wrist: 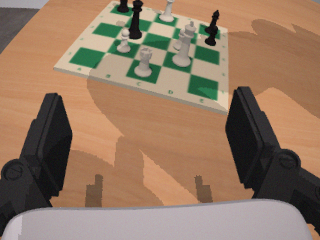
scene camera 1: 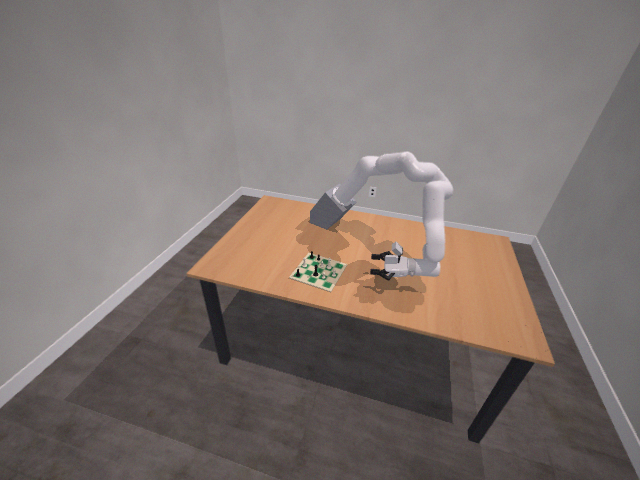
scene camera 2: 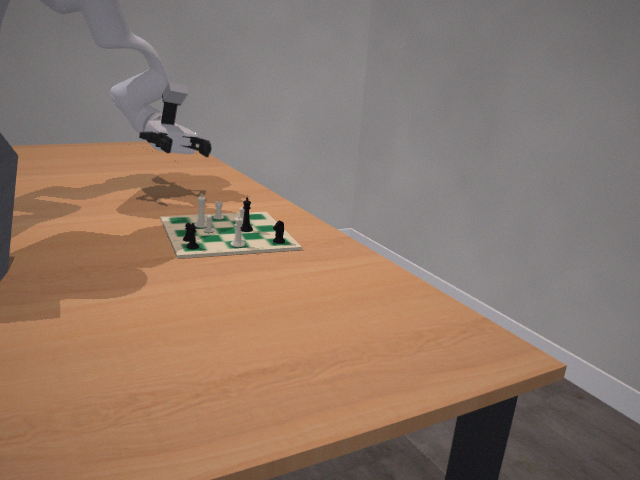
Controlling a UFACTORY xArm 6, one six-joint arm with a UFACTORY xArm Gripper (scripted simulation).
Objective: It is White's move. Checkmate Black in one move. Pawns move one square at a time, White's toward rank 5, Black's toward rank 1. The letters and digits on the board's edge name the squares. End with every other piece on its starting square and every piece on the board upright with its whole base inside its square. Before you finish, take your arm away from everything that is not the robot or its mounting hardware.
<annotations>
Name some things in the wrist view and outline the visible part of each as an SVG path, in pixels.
The gripper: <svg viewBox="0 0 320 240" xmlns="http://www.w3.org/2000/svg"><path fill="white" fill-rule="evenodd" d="M320 178L301 167L301 160L294 151L281 149L265 112L261 112L250 87L239 86L233 92L225 132L240 183L244 184L245 189L252 188L254 191L252 199L147 207L53 207L49 200L52 196L58 197L59 191L63 189L73 133L61 95L46 93L36 119L33 119L19 159L8 161L1 170L0 237L2 237L1 240L313 240L307 224L312 224L315 227L314 230L320 236Z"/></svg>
A green-and-cream chessboard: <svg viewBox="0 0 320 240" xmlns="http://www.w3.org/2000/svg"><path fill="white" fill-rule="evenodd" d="M54 66L54 71L222 115L228 113L228 29L216 25L216 45L209 46L205 39L210 34L205 32L205 28L209 27L210 23L171 13L174 21L163 22L159 16L164 11L142 6L139 16L142 37L137 40L127 39L130 52L120 53L117 46L121 44L122 30L130 28L133 4L128 3L129 12L120 13L117 11L120 2L112 0ZM142 47L148 47L148 50L151 48L153 51L149 60L152 73L146 78L134 73L140 62ZM193 21L197 30L191 39L188 53L190 66L176 66L172 58L179 51L173 48L173 44L178 41L180 30Z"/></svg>
</annotations>
